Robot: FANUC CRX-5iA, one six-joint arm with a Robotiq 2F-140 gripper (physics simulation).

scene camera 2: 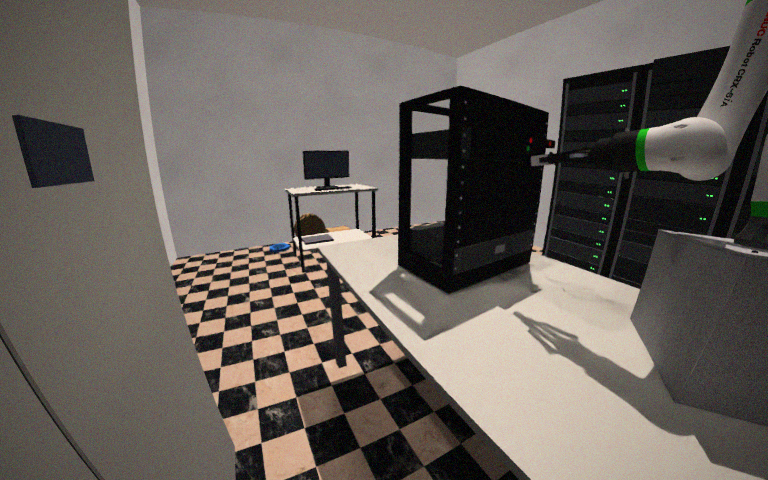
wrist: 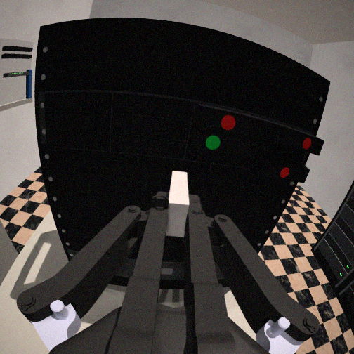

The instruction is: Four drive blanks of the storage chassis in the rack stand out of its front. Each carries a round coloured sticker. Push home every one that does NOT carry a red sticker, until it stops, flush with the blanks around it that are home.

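Labels:
Both scene camera 2 and the wrist view show a black rack. On the rack, [wrist: 120, 103] and [scene camera 2: 497, 136] are the same spot.

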